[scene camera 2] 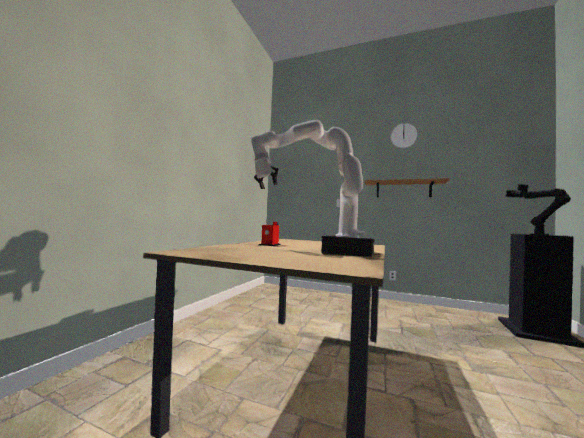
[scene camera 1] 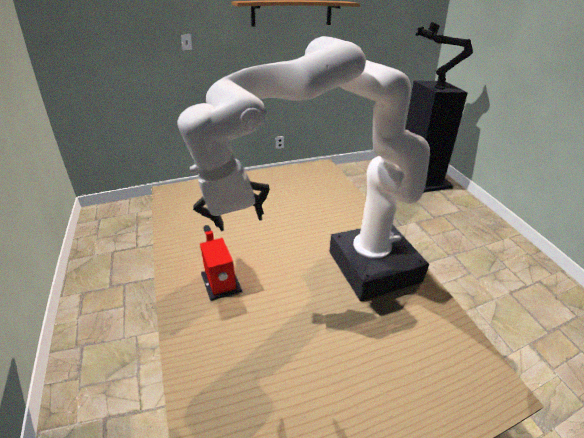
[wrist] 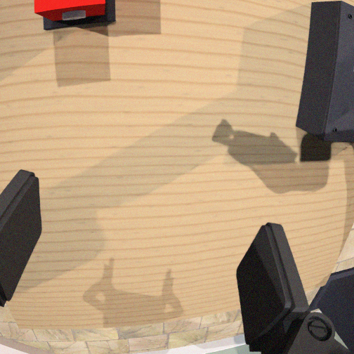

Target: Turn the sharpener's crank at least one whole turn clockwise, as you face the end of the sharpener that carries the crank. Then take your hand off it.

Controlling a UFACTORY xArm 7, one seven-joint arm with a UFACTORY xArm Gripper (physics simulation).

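Where they show: gripper, between the fingertips: (scene camera 2: 269, 186) (scene camera 1: 241, 221); arm's base, origin of its link: (scene camera 2: 347, 237) (scene camera 1: 372, 246).
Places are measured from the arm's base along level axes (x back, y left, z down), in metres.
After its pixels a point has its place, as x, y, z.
The red sharpener (scene camera 1: 218, 262) @(-0.499, 0.005, -0.047) (scene camera 2: 270, 234) @(-0.472, 0.011, 0.011) (wrist: 70, 6) stands upright on its dark base on the table. A round grey spot shows on its near face in scene camera 1. The crank (scene camera 1: 209, 233) @(-0.514, -0.110, -0.067) shows as a red arm with a dark knob sticking up at the sharpener's far end; it does not show in the wrist view. My gripper (scene camera 1: 241, 224) @(-0.433, 0.118, -0.268) (scene camera 2: 268, 185) @(-0.433, 0.118, -0.268) (wrist: 145, 227) is open and empty. It hangs well above the table, higher than the sharpener and apart from it. In the wrist view the sharpener is cut off by the top edge.
The wooden table (scene camera 1: 350, 370) @(-0.214, 0.362, 0.081) (scene camera 2: 225, 257) @(-0.341, 0.585, 0.081) carries my arm's black base block (scene camera 1: 380, 265) @(-0.016, 0.093, -0.002) (scene camera 2: 347, 245) @(0.032, 0.139, 0.035) (wrist: 325, 70), to the right of the sharpener. A black pedestal with a small dark arm (scene camera 1: 437, 132) (scene camera 2: 540, 285) stands on the floor at the right. A wall shelf (scene camera 1: 295, 4) (scene camera 2: 407, 181) hangs behind.
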